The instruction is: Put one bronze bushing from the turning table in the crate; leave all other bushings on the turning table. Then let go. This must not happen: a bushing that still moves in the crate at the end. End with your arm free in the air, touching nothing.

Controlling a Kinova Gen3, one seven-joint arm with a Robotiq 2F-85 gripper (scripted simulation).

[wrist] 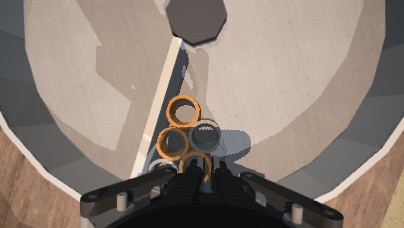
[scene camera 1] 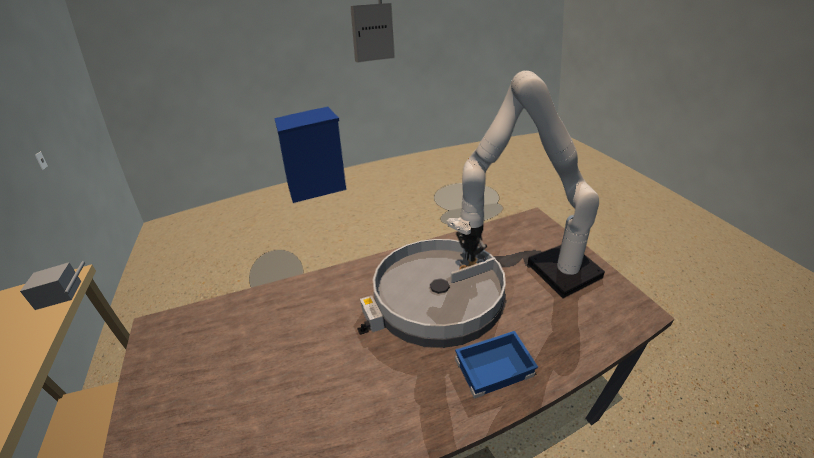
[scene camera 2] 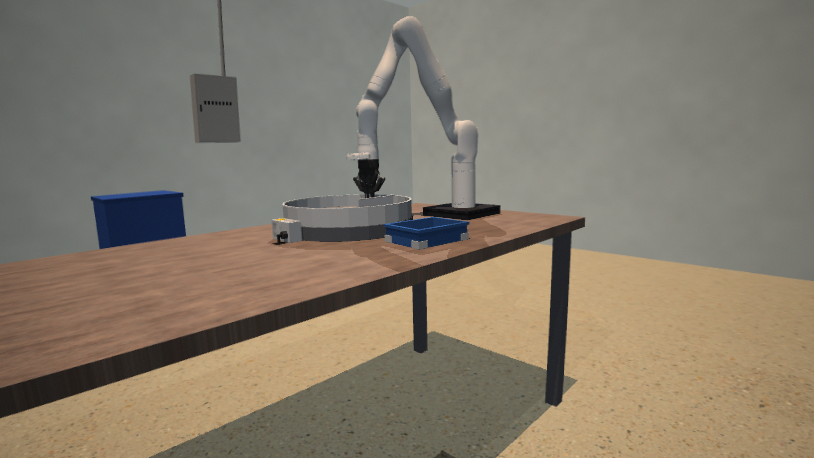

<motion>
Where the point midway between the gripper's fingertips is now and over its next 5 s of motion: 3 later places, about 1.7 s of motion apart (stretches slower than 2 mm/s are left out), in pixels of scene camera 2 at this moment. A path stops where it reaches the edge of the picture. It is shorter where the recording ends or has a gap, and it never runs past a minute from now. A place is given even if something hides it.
My gripper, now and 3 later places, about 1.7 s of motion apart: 369, 203; 369, 198; 369, 192; 373, 180
</motion>
